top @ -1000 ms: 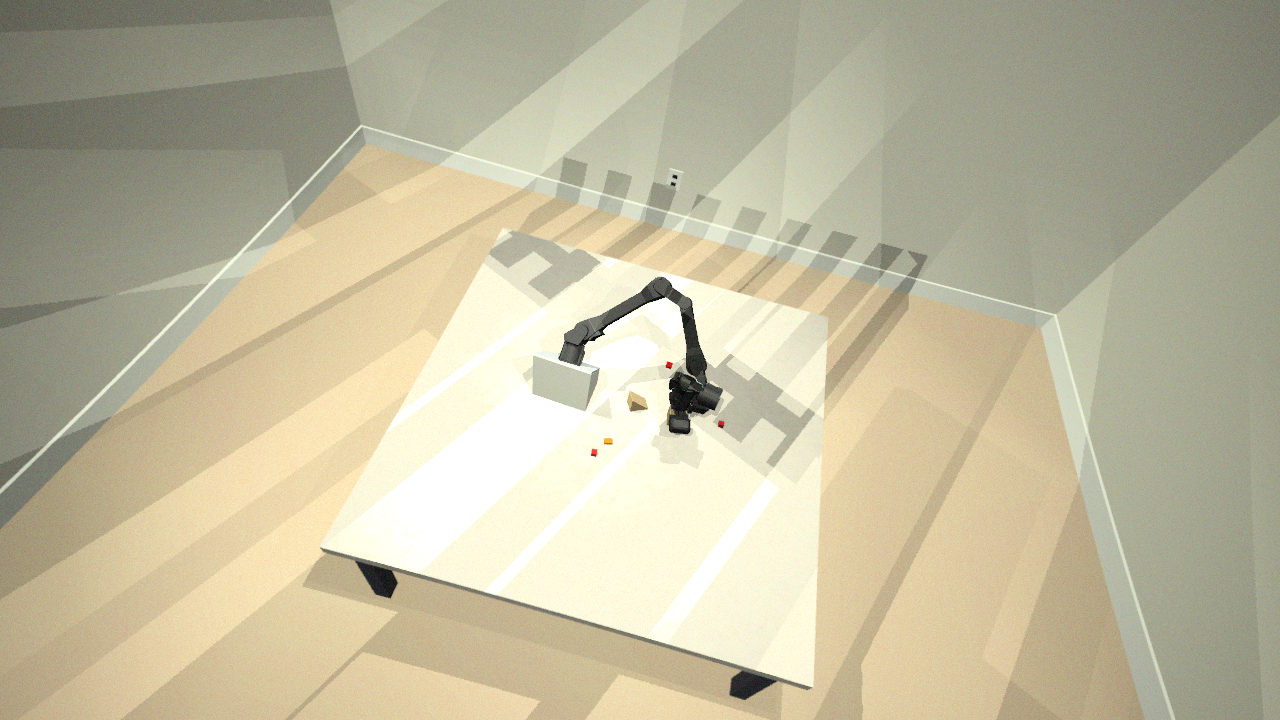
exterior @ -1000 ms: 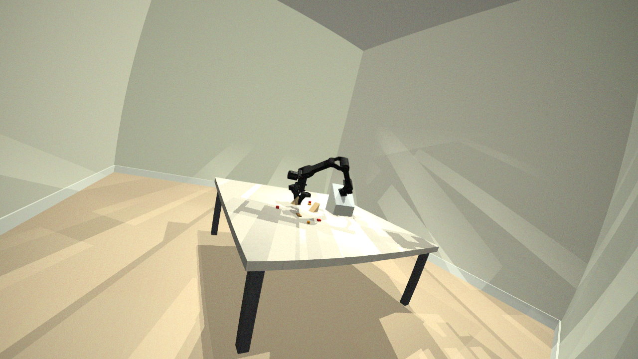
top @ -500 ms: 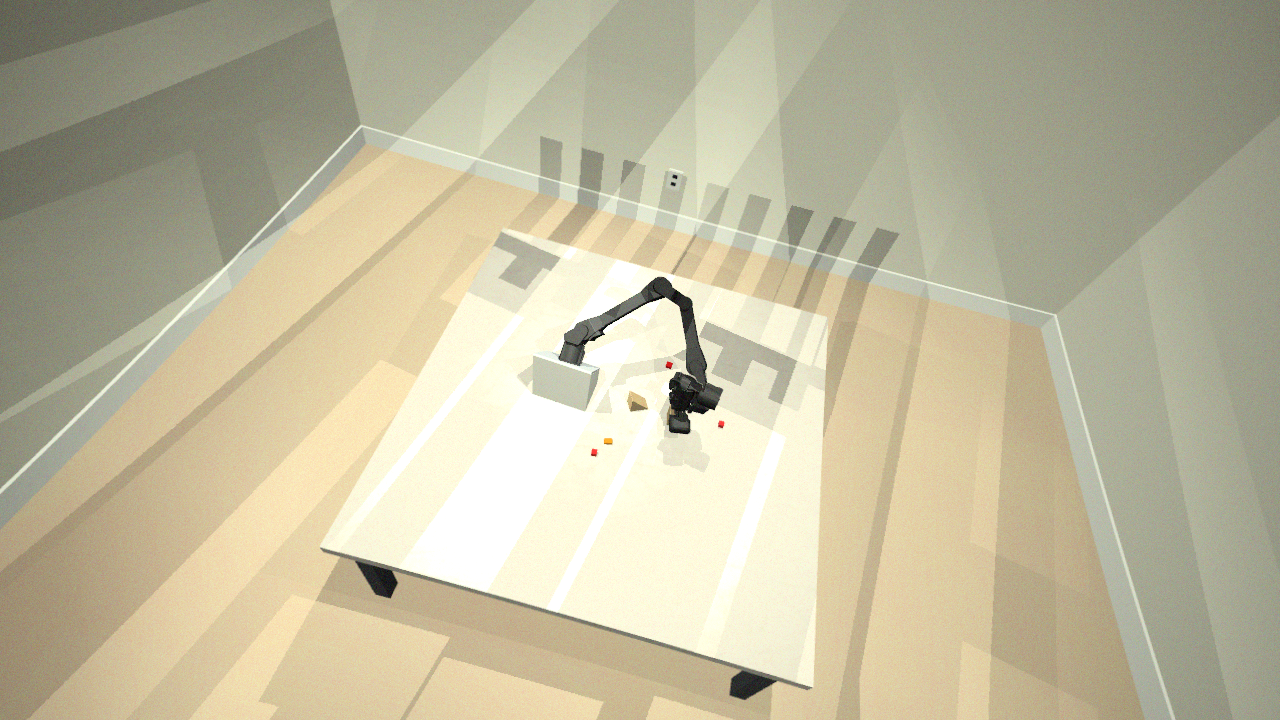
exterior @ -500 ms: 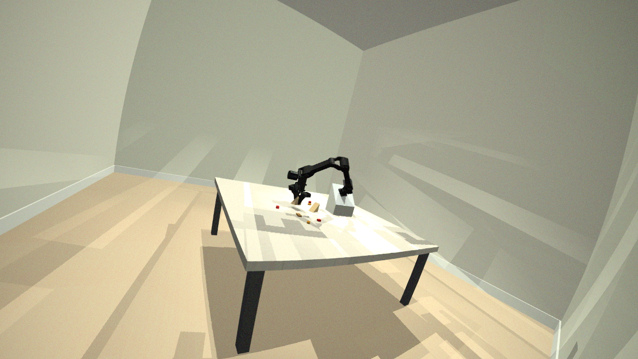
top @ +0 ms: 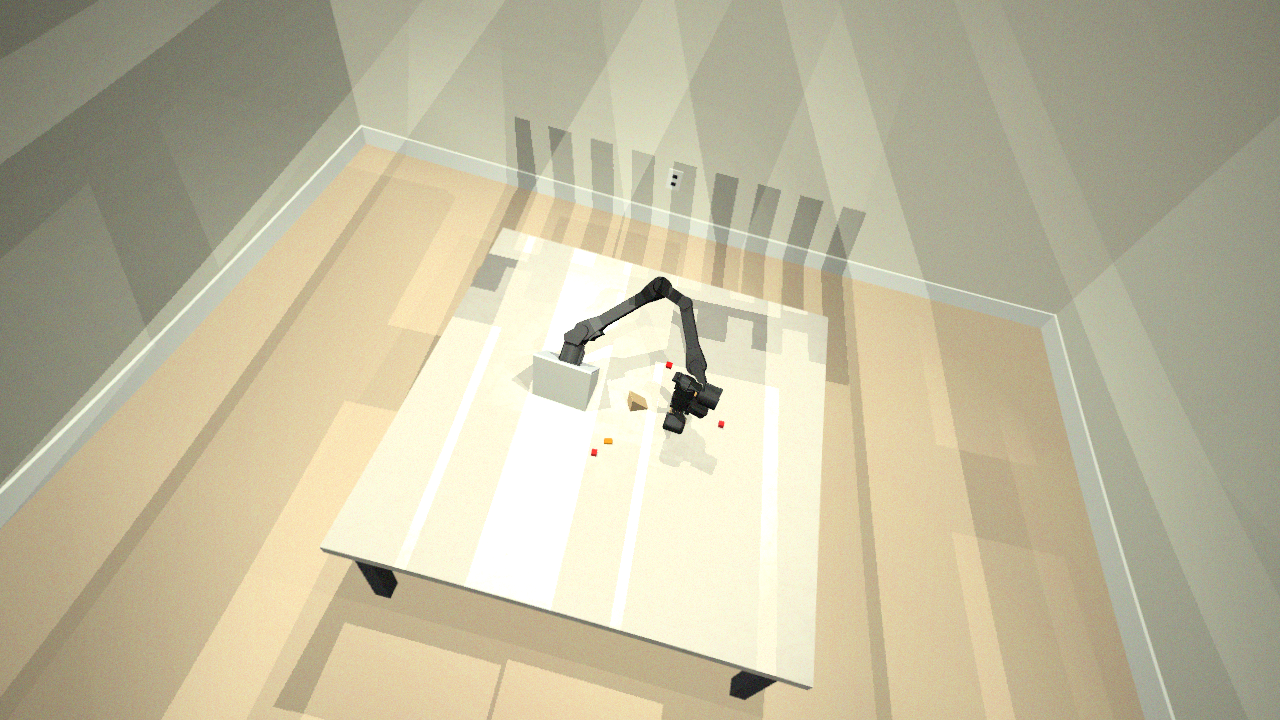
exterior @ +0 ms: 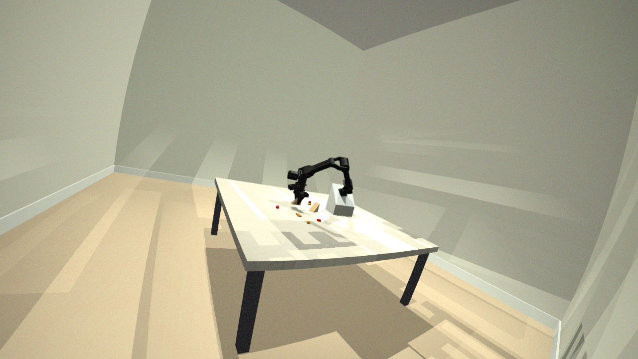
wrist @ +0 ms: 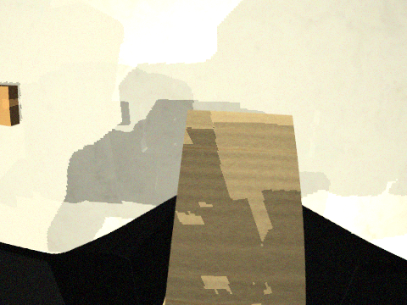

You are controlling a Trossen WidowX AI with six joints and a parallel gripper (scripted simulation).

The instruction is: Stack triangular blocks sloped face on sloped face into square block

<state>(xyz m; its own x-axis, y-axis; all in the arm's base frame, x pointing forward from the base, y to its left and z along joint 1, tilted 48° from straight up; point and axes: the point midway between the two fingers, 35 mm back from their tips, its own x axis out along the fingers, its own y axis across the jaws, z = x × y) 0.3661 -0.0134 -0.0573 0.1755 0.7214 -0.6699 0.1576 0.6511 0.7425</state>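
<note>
The triangular block is 10 mm behind my gripper tip and 10 mm above it.
</note>
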